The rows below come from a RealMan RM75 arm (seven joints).
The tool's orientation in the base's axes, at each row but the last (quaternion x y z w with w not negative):
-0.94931 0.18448 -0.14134 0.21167
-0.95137 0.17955 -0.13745 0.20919
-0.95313 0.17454 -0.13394 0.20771
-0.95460 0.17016 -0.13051 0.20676
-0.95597 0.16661 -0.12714 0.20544
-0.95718 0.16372 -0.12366 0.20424
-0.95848 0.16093 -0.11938 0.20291
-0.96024 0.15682 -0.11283 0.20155
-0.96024 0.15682 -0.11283 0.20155
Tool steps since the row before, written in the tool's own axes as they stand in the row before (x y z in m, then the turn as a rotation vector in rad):
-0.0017 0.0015 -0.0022 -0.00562 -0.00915 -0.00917
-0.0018 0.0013 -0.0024 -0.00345 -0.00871 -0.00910
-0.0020 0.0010 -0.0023 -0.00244 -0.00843 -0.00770
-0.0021 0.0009 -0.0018 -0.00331 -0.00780 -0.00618
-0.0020 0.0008 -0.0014 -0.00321 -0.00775 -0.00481
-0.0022 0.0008 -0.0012 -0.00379 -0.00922 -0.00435
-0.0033 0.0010 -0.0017 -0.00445 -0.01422 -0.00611
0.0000 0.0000 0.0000 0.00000 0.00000 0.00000
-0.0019 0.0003 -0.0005 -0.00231 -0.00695 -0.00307
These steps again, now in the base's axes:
-0.0027 -0.0013 0.0009 -0.00553 0.00680 0.01107
-0.0028 -0.0012 0.0012 -0.00369 0.00559 0.01121
-0.0028 -0.0009 0.0012 -0.00239 0.00545 0.01005
-0.0027 -0.0006 0.0008 -0.00287 0.00577 0.00827
-0.0025 -0.0004 0.0005 -0.00236 0.00617 0.00706
-0.0026 -0.0003 0.0003 -0.00237 0.00781 0.00719
-0.0038 -0.0003 0.0005 -0.00219 0.01176 0.01078
0.0000 0.0000 0.0000 0.00000 0.00000 0.00000
-0.0020 0.0002 0.0000 -0.00122 0.00576 0.00532

